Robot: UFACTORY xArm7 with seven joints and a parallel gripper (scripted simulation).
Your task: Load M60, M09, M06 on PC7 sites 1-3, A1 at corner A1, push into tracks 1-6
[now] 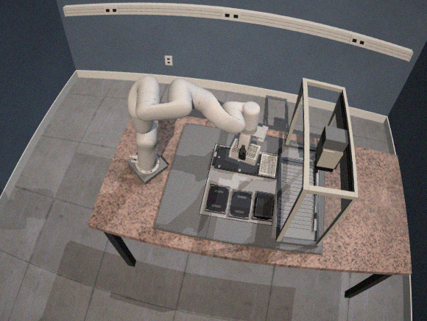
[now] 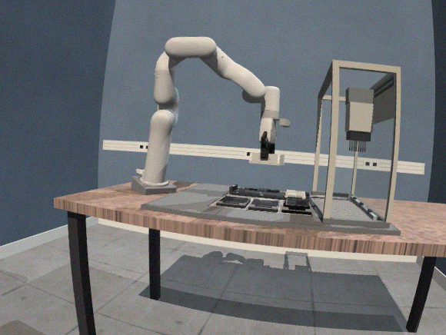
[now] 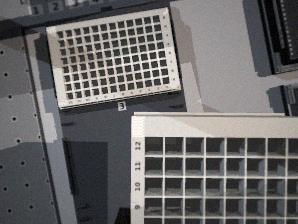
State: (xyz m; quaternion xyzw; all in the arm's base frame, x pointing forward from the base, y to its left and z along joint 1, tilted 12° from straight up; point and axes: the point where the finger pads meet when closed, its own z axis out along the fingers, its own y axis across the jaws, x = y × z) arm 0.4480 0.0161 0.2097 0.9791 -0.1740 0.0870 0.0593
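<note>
Now: the dark plate carrier PC7 160 mm below my hand, 50 mm to the left of it and 30 mm ahead of it. Also, from my hand: white deep-well block M09: 10 mm below; nest S2: 190 mm to the right, 170 mm below, 10 mm behind; white 96-well plate M06: 150 mm below, 140 mm ahead, 30 mm to the left.
</note>
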